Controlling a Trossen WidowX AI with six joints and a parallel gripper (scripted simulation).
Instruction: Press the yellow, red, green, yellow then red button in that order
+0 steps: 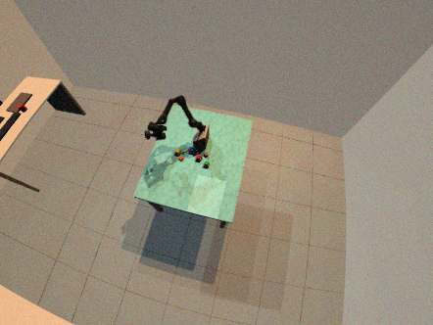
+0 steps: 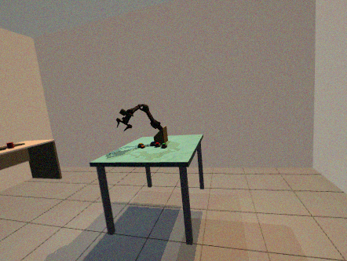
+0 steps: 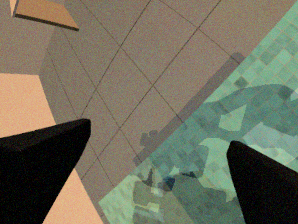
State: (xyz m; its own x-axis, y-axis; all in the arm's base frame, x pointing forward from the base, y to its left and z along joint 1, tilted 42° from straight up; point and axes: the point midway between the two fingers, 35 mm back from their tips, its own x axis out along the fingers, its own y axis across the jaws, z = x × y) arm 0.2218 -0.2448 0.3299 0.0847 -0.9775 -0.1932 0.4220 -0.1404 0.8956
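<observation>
Right now my gripper tip is 210 mm to the right of the yellow button, 180 mm above it and 10 mm past it. The rest, counted from my gripper tip: green button 500 mm to the left, 180 mm below, 70 mm ahead; red button 420 mm to the left, 180 mm below, 20 mm ahead; orange block 260 mm to the left, 200 mm below, 40 mm ahead.
</observation>
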